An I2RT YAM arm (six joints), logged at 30 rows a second.
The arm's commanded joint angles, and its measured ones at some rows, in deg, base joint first. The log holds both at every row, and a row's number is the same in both.
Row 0, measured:
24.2 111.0 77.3 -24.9 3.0 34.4
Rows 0 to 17, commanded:
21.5 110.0 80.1 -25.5 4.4 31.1
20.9 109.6 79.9 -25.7 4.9 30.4
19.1 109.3 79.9 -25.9 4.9 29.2
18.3 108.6 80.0 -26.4 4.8 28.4
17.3 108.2 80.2 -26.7 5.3 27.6
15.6 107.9 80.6 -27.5 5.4 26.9
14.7 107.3 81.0 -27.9 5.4 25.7
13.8 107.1 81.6 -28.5 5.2 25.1
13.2 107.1 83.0 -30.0 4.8 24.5
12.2 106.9 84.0 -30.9 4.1 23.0
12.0 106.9 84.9 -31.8 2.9 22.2
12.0 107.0 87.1 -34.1 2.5 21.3
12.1 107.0 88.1 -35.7 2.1 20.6
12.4 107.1 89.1 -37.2 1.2 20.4
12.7 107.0 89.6 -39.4 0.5 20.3
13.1 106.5 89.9 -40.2 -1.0 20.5
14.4 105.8 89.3 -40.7 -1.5 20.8
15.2 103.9 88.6 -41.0 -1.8 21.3
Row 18, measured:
12.8 109.2 87.5 -35.7 0.5 22.9
